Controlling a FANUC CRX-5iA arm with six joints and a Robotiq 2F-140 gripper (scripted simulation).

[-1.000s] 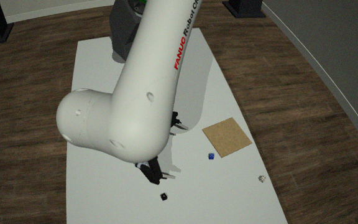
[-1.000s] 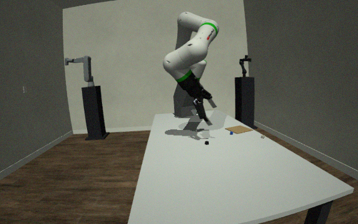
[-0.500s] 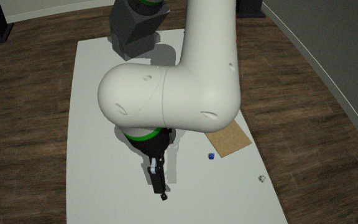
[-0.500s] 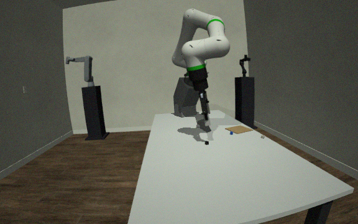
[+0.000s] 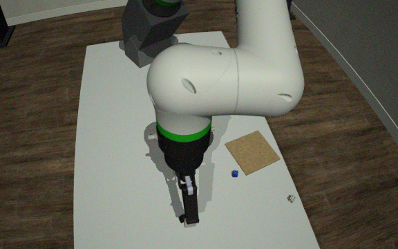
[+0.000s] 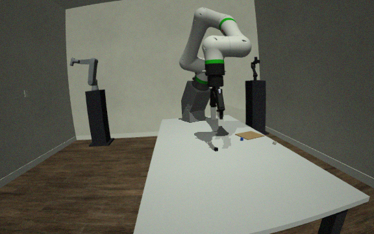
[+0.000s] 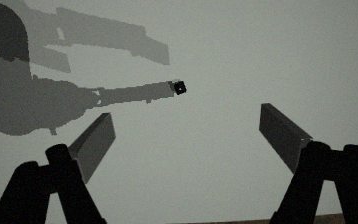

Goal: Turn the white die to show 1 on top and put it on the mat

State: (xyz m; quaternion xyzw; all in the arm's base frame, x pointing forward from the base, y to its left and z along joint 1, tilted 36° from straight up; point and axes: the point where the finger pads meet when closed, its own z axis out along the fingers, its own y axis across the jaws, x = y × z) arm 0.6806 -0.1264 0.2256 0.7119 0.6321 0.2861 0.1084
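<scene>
Right now the black die is 150 mm below my hand and 10 mm behind it. Also, from my hand: white die: 340 mm to the left, 150 mm below, 20 mm ahead; blue die: 190 mm to the left, 150 mm below, 120 mm behind; brown mat: 280 mm to the left, 190 mm behind, 160 mm below.
</scene>
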